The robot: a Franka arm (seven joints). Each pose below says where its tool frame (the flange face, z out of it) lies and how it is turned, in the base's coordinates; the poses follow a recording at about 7 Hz.
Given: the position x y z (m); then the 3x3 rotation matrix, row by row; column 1 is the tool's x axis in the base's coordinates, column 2 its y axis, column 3 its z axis. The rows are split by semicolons.
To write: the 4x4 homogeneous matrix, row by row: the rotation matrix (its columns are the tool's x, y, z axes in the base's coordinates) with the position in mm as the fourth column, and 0 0 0 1 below. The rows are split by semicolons. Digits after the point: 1 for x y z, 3 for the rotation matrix.
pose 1, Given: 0.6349 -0.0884 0.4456; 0.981 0.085 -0.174; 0.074 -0.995 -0.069; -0.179 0.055 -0.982
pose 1, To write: 0.981 0.085 -0.174 634.9; 0.074 -0.995 -0.069 -88.4; -0.179 0.055 -0.982 445.6; 0 0 0 1
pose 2, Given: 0.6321 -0.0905 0.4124; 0.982 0.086 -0.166; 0.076 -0.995 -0.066; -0.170 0.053 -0.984
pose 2, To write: 0.982 0.086 -0.166 632.1; 0.076 -0.995 -0.066 -90.5; -0.170 0.053 -0.984 412.4; 0 0 0 1
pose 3, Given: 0.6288 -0.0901 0.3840; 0.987 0.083 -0.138; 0.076 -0.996 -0.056; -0.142 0.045 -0.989
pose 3, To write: 0.987 0.083 -0.138 628.8; 0.076 -0.996 -0.056 -90.1; -0.142 0.045 -0.989 384.0; 0 0 0 1
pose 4, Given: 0.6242 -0.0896 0.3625; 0.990 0.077 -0.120; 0.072 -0.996 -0.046; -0.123 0.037 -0.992
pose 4, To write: 0.990 0.077 -0.120 624.2; 0.072 -0.996 -0.046 -89.6; -0.123 0.037 -0.992 362.5; 0 0 0 1
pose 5, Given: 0.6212 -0.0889 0.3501; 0.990 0.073 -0.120; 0.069 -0.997 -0.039; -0.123 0.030 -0.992
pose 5, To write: 0.990 0.073 -0.120 621.2; 0.069 -0.997 -0.039 -88.9; -0.123 0.030 -0.992 350.1; 0 0 0 1
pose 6, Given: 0.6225 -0.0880 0.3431; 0.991 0.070 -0.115; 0.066 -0.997 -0.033; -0.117 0.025 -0.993
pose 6, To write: 0.991 0.070 -0.115 622.5; 0.066 -0.997 -0.033 -88.0; -0.117 0.025 -0.993 343.1; 0 0 0 1
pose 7, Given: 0.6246 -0.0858 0.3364; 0.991 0.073 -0.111; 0.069 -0.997 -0.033; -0.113 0.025 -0.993
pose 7, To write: 0.991 0.073 -0.111 624.6; 0.069 -0.997 -0.033 -85.8; -0.113 0.025 -0.993 336.4; 0 0 0 1
